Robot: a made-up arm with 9 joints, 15 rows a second.
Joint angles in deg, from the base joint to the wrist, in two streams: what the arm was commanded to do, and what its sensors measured. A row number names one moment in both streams.
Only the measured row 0 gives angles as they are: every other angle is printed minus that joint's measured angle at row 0.
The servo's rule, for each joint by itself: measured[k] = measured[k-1] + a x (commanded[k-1-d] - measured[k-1]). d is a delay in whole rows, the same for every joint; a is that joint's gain. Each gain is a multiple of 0.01, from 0.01 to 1. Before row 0 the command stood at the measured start. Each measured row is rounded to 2 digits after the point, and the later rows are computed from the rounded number. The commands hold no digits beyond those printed.
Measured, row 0:
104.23, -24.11, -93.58, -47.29, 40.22, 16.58, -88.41, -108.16, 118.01
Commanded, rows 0 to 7:
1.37, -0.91, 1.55, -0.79, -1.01, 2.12, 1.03, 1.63, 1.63
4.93, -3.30, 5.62, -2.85, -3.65, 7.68, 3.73, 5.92, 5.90
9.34, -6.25, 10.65, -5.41, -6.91, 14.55, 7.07, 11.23, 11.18
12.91, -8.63, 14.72, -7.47, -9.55, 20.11, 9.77, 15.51, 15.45
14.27, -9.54, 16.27, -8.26, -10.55, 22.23, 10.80, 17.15, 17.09
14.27, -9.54, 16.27, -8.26, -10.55, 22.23, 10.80, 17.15, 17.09
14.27, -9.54, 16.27, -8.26, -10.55, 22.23, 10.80, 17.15, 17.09
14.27, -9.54, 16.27, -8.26, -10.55, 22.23, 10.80, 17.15, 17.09
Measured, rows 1 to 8:
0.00, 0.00, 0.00, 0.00, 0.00, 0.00, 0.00, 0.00, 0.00
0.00, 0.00, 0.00, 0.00, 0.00, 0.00, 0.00, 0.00, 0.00
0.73, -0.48, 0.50, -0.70, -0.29, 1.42, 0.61, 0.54, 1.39
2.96, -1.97, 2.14, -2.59, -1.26, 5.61, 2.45, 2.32, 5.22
6.34, -4.24, 4.86, -5.07, -2.90, 11.60, 5.18, 5.26, 10.29
9.82, -6.57, 8.02, -7.18, -4.83, 17.30, 7.89, 8.64, 14.68
12.18, -8.14, 10.66, -8.13, -6.49, 20.60, 9.61, 11.45, 16.73
13.29, -8.88, 12.46, -8.24, -7.67, 21.69, 10.31, 13.33, 17.04
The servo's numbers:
d 2
a 0.53 0.53 0.32 0.88 0.29 0.67 0.59 0.33 0.85

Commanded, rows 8 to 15:
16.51, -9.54, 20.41, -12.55, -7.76, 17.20, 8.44, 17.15, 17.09
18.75, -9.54, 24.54, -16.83, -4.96, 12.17, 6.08, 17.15, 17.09
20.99, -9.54, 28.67, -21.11, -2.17, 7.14, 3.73, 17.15, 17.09
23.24, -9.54, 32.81, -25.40, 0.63, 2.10, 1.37, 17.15, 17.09
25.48, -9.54, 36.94, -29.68, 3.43, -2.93, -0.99, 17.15, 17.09
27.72, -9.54, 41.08, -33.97, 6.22, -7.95, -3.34, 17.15, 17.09
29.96, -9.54, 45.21, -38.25, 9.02, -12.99, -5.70, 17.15, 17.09
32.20, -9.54, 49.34, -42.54, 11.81, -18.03, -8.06, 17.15, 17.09
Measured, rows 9 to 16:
13.81, -9.23, 13.68, -8.26, -8.51, 22.05, 10.60, 14.59, 17.08
14.05, -9.39, 14.51, -8.26, -9.10, 22.17, 10.72, 15.43, 17.09
15.35, -9.47, 16.40, -12.04, -8.71, 18.84, 9.37, 16.00, 17.09
17.15, -9.51, 19.00, -16.26, -7.62, 14.37, 7.43, 16.38, 17.09
19.19, -9.53, 22.09, -20.53, -6.04, 9.53, 5.25, 16.63, 17.09
21.34, -9.54, 25.52, -24.82, -4.11, 4.55, 2.96, 16.80, 17.09
23.53, -9.54, 29.17, -29.10, -1.92, -0.46, 0.63, 16.92, 17.09
25.75, -9.54, 32.98, -33.39, 0.44, -5.48, -1.71, 17.00, 17.09

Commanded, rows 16 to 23:
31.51, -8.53, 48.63, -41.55, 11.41, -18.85, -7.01, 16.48, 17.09
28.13, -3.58, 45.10, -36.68, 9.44, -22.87, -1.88, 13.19, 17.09
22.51, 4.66, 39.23, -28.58, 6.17, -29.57, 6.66, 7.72, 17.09
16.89, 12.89, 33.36, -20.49, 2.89, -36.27, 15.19, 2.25, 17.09
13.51, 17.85, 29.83, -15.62, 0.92, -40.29, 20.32, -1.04, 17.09
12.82, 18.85, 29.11, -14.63, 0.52, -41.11, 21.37, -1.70, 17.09
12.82, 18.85, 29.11, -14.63, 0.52, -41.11, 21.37, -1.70, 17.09
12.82, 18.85, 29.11, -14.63, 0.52, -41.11, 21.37, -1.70, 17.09
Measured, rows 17 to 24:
27.98, -9.54, 36.89, -37.67, 2.93, -10.51, -4.06, 17.05, 17.09
30.22, -9.54, 40.87, -41.96, 5.51, -15.55, -6.42, 17.08, 17.09
30.90, -9.00, 43.35, -41.60, 7.22, -17.76, -6.77, 16.88, 17.09
29.43, -6.13, 43.91, -37.27, 7.86, -21.18, -3.88, 15.66, 17.09
25.76, -0.41, 42.41, -29.62, 7.37, -26.80, 2.34, 13.04, 17.09
21.06, 6.64, 39.51, -21.59, 6.07, -33.14, 9.92, 9.48, 17.09
17.06, 12.58, 36.41, -16.34, 4.58, -37.93, 16.06, 6.01, 17.09
14.81, 15.90, 34.07, -14.84, 3.40, -40.06, 19.19, 3.47, 17.09

